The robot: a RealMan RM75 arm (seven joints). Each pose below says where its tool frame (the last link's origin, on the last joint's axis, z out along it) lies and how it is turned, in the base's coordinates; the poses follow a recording.
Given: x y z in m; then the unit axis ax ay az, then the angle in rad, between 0 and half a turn.
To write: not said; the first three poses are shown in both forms.
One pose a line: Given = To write
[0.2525, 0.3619, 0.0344, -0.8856, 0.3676, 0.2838, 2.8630] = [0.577, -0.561, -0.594, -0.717, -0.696, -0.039, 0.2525, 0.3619, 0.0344]
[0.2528, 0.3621, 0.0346, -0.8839, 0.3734, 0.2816, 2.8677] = [0.571, -0.572, -0.590, -0.724, -0.689, -0.033, 0.2528, 0.3621, 0.0346]
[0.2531, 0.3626, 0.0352, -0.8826, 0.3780, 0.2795, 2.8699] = [0.566, -0.580, -0.586, -0.730, -0.683, -0.029, 0.2531, 0.3626, 0.0352]
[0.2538, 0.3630, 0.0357, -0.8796, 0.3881, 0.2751, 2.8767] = [0.555, -0.599, -0.577, -0.743, -0.669, -0.020, 0.2538, 0.3630, 0.0357]
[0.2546, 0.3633, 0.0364, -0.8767, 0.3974, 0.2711, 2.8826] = [0.545, -0.616, -0.569, -0.755, -0.656, -0.013, 0.2546, 0.3633, 0.0364]
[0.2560, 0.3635, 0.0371, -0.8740, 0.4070, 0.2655, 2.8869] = [0.535, -0.633, -0.559, -0.767, -0.642, -0.008, 0.2560, 0.3635, 0.0371]
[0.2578, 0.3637, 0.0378, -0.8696, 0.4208, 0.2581, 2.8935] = [0.520, -0.657, -0.545, -0.784, -0.621, 0.000, 0.2578, 0.3637, 0.0378]
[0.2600, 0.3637, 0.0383, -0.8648, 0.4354, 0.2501, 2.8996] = [0.503, -0.682, -0.531, -0.802, -0.597, 0.007, 0.2600, 0.3637, 0.0383]
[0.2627, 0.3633, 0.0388, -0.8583, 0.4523, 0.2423, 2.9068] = [0.481, -0.709, -0.515, -0.822, -0.569, 0.017, 0.2627, 0.3633, 0.0388]
